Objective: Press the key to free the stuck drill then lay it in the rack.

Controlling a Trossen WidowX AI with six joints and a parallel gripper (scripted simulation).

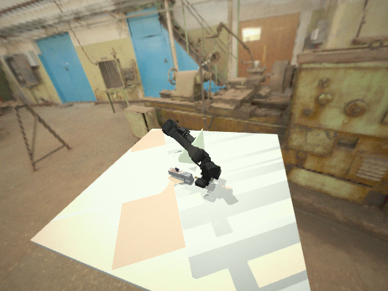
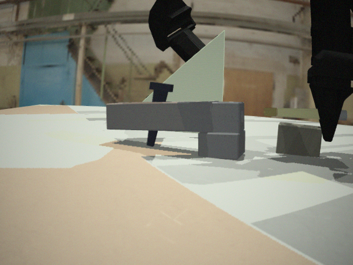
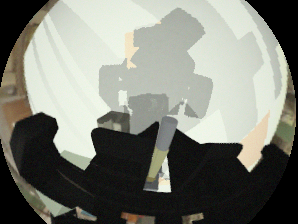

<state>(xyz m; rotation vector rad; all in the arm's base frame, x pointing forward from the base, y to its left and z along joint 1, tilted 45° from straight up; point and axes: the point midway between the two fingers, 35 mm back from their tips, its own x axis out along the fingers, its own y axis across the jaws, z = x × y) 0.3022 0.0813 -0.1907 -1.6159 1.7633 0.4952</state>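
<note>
Now: gripper tip 80 mm past the grey-brown block, 20 mm to the left of it and 10 mm above it. From my gripper tip the other things lie so: grey housing bar: 50 mm behind, 200 mm to the right; then drill: 10 mm behind, 40 mm to the right, 30 mm above; then key: 50 mm behind, 220 mm to the right, 20 mm above.
</note>
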